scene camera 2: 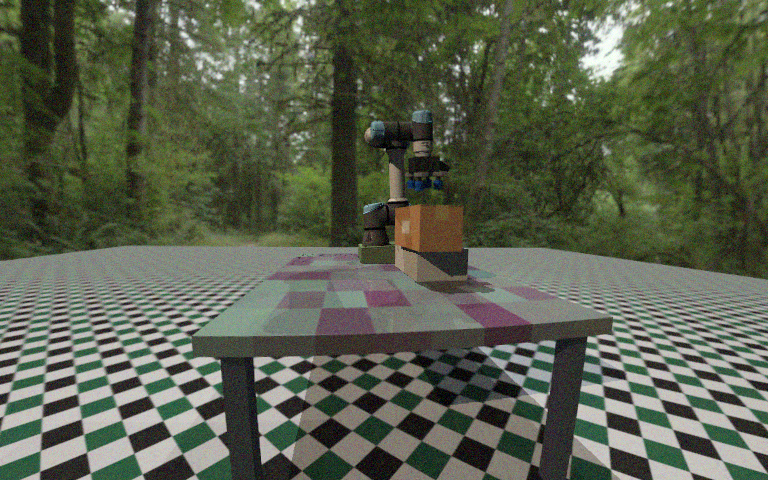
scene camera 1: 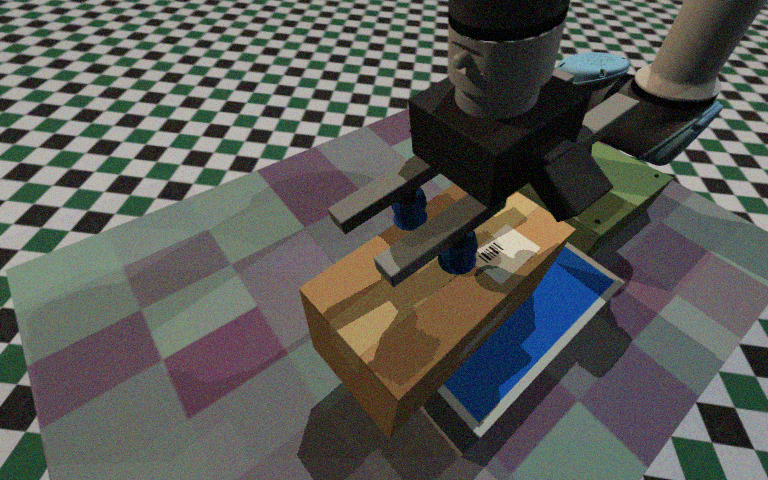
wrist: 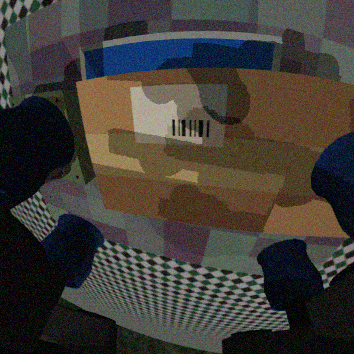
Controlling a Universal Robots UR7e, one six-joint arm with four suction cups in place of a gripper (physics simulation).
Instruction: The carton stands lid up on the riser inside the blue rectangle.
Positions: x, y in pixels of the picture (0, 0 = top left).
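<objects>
You'd find a brown carton in the wrist view [234, 148], and scene camera 1 and scene camera 2 show that carton too. On the brown carton, [scene camera 1: 314, 330] and [scene camera 2: 424, 228] are the same spot.
</objects>
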